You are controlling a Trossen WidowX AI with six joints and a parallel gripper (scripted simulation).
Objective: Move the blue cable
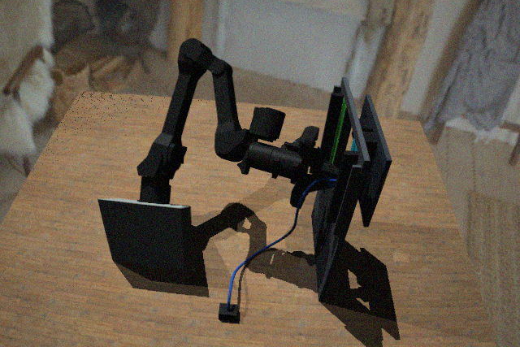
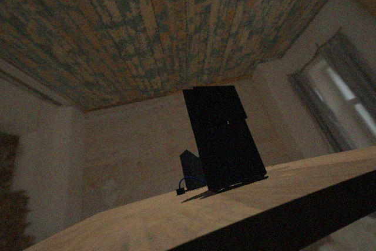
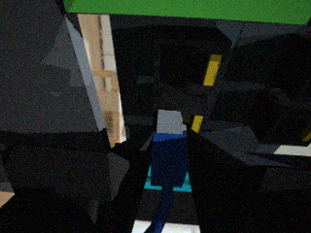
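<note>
Right now my gripper tip is 10 mm short of the blue cable's plug. The rest, counted from my gripper tip: black anchor block 270 mm below, 210 mm behind, 180 mm to the right.
</note>
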